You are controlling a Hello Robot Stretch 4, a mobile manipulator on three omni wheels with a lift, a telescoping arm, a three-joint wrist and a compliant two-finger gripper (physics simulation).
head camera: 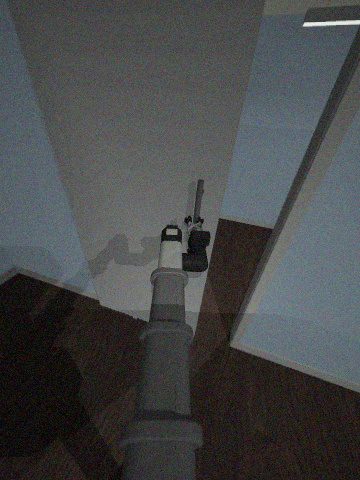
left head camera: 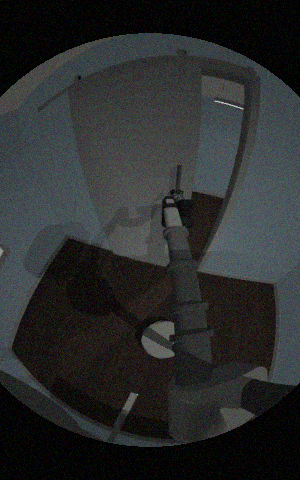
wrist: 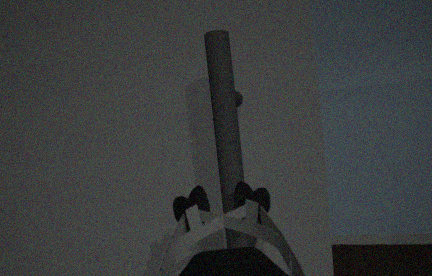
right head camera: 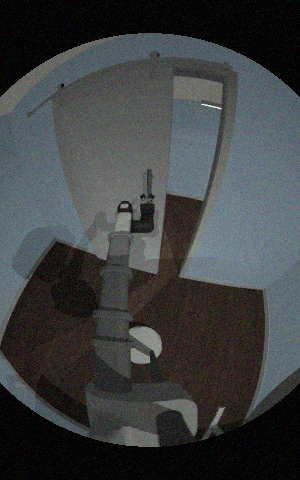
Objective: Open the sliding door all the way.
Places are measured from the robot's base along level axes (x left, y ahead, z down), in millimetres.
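Where they show: gripper, fingertip midpoint: [head camera: 193,218] [left head camera: 175,190] [wrist: 221,199] [right head camera: 146,194]; robot's base at its link origin: [left head camera: 161,338] [right head camera: 141,343].
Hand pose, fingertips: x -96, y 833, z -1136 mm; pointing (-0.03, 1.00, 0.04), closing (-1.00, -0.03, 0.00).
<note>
Each offset is from my fingertips to the top centre of the thing. "spot": to the spot under its first point.
The grey sliding door [head camera: 135,125] [left head camera: 135,125] [right head camera: 115,125] [wrist: 100,125] stands partly open, with a gap on its right side. Its upright dark bar handle {spot: dx -15, dy +11, dz -95 mm} [head camera: 199,197] [left head camera: 179,175] [right head camera: 149,180] [wrist: 225,115] sits near the door's right edge. My gripper [head camera: 194,220] [left head camera: 177,193] [right head camera: 147,198] [wrist: 221,199] is at the handle's lower end, with its fingers partly open. In the wrist view the bar's lower end shows between the two fingertips, closer to the right one and partly hidden by it. Whether a finger touches the bar is unclear.
The door frame [head camera: 314,150] [left head camera: 250,125] [right head camera: 230,125] borders the gap on the right. An overhead rail {spot: dx +905, dy +410, dz -899 mm} [left head camera: 55,97] [right head camera: 42,104] runs on to the left of the door. Blue walls stand on both sides. A white round shape [left head camera: 160,340] [right head camera: 145,345] shows low beside the arm.
</note>
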